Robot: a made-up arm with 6 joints.
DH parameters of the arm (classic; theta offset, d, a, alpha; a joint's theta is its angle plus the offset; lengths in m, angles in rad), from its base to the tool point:
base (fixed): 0.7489 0 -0.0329 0
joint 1: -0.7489 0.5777 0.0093 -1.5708
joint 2: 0.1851 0 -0.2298 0
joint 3: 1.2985 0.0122 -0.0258 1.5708
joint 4: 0 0.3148 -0.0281 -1.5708
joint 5: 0 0.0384 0.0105 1.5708
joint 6: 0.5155 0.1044 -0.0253 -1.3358
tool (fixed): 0.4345 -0.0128 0 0
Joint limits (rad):
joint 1: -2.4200..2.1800
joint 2: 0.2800..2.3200
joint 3: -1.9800..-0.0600
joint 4: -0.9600..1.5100
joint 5: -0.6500..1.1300
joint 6: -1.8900..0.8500
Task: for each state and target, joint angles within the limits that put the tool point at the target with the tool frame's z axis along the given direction. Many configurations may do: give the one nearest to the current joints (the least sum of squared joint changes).
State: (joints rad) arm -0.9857 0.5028 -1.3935 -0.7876 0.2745 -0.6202
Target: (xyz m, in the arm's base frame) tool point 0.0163 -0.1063 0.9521 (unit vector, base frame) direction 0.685 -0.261 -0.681
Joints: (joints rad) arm -1.1995 0.3732 -1.1296 -0.6289 1.1300 -0.8407
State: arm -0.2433 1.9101 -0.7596 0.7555 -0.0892 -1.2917
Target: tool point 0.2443 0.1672 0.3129 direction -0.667 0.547 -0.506
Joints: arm 0.5921 2.3200 -0.7068 0.7024 -0.3242 -1.5985
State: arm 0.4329 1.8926 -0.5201 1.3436 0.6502 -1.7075
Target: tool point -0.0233 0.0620 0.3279 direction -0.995 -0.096 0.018
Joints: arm 1.2665 2.1394 -0.0653 0.9833 0.0956 -1.8713
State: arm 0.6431 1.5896 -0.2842 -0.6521 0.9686 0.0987
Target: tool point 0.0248 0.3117 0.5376 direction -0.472 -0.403 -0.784
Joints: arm 1.4408 1.5619 -0.7745 -0.9578 0.8642 -0.5133
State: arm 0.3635 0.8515 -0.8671 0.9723 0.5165 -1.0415
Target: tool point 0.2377 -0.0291 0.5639 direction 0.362 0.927 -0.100
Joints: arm -0.1786 1.0190 -0.3164 0.1374 0.6743 -0.4624
